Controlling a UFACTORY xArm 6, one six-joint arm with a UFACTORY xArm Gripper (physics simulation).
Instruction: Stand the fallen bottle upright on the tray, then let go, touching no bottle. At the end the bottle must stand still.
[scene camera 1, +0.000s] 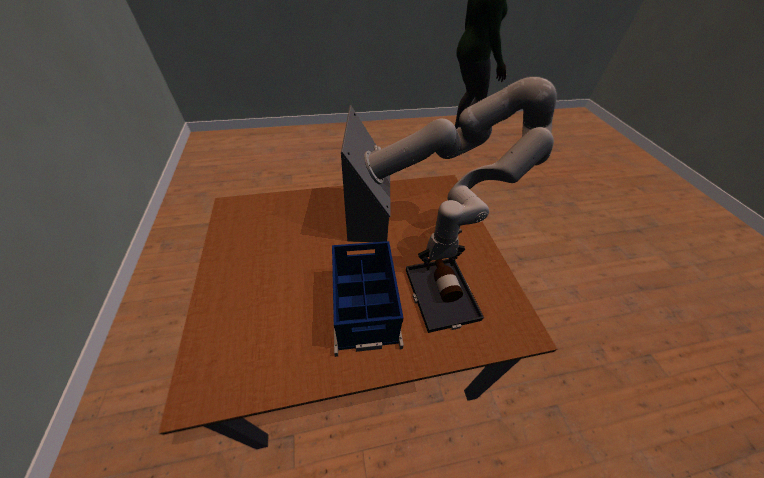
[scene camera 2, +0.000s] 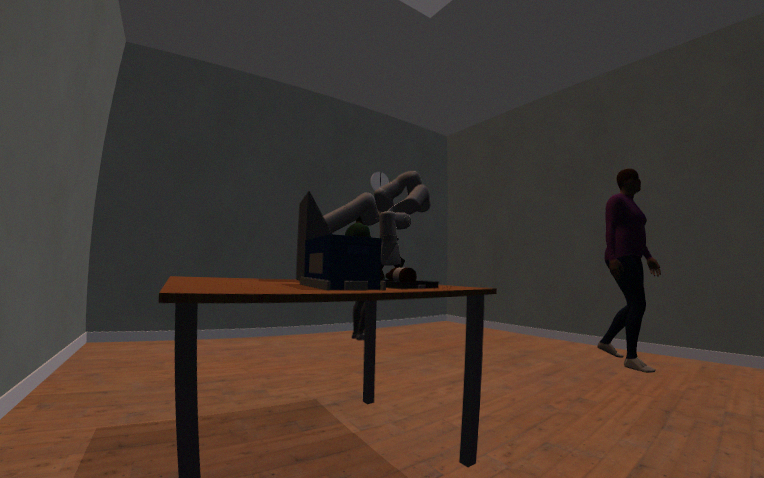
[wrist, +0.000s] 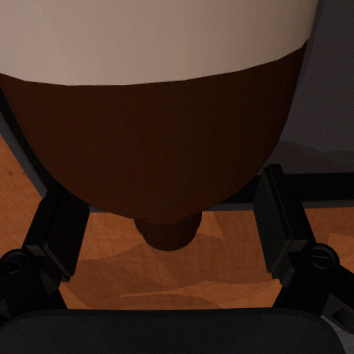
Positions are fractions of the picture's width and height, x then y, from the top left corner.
Scene:
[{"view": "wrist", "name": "my gripper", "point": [0.48, 0.53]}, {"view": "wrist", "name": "brown bottle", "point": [0.44, 0.33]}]

